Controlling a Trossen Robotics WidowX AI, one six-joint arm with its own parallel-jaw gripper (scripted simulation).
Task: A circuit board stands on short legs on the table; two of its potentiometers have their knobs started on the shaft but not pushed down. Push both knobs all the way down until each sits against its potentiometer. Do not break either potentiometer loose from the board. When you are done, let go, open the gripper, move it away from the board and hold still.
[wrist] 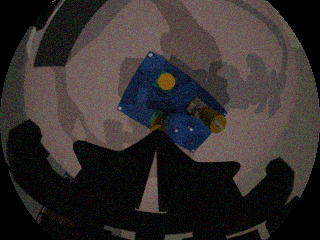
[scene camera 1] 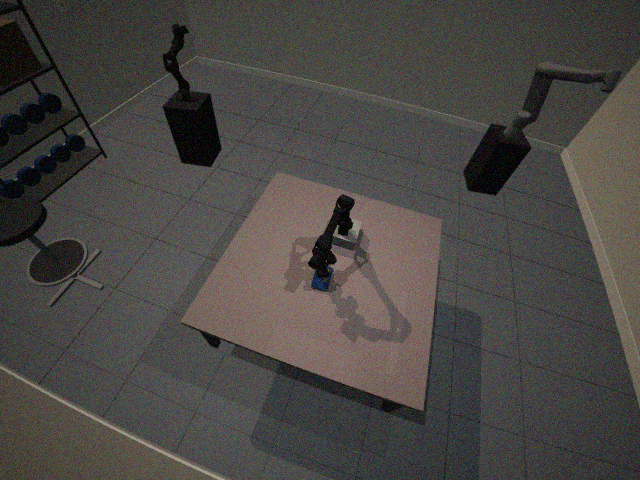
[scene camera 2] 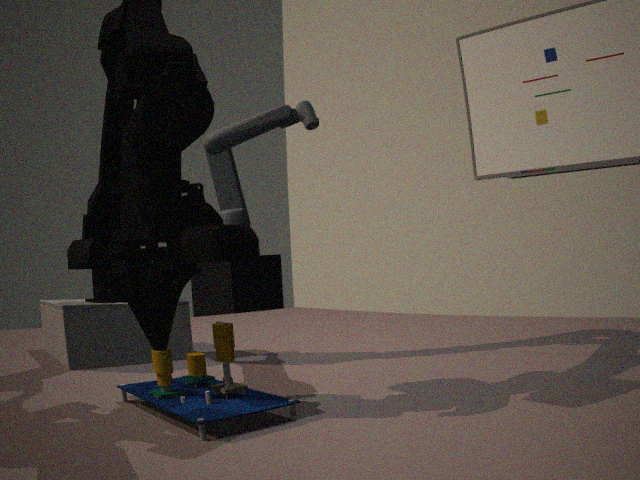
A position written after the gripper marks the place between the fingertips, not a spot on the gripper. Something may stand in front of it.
In view: the gripper (scene camera 2: 160, 349).
The gripper is seen too in the wrist view (wrist: 158, 133).
